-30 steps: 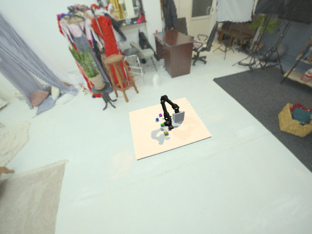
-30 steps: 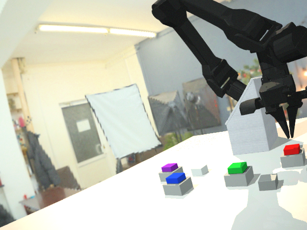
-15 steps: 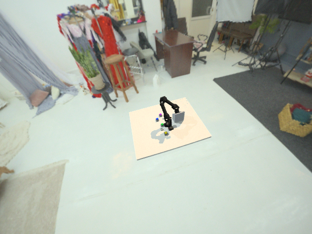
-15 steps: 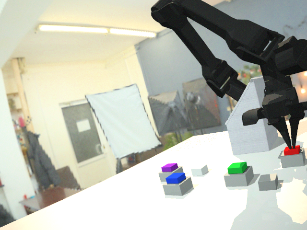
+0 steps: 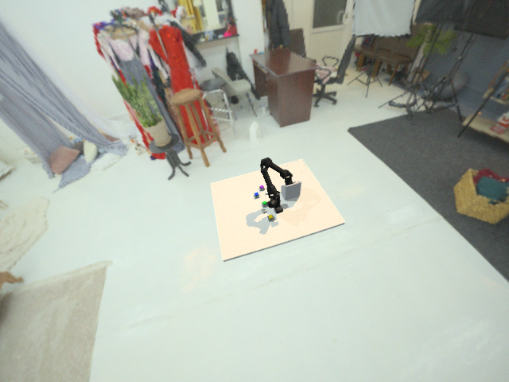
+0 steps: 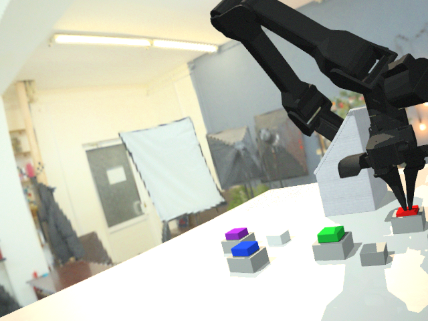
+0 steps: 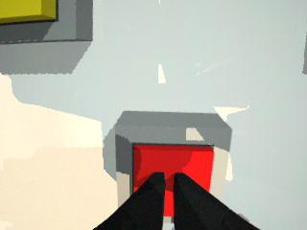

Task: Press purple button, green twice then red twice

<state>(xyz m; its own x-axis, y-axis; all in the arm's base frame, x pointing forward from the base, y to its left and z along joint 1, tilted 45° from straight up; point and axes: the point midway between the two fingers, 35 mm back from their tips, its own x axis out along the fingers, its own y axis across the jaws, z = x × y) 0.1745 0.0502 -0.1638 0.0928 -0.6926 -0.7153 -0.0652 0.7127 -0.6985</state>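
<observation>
My gripper tip is now 1 cm above the red button. Round my gripper tip: blue button (22 cm to the right, 15 cm ahead); green button (10 cm to the right, 9 cm ahead); yellow button (8 cm ahead, 7 cm to the left).
</observation>
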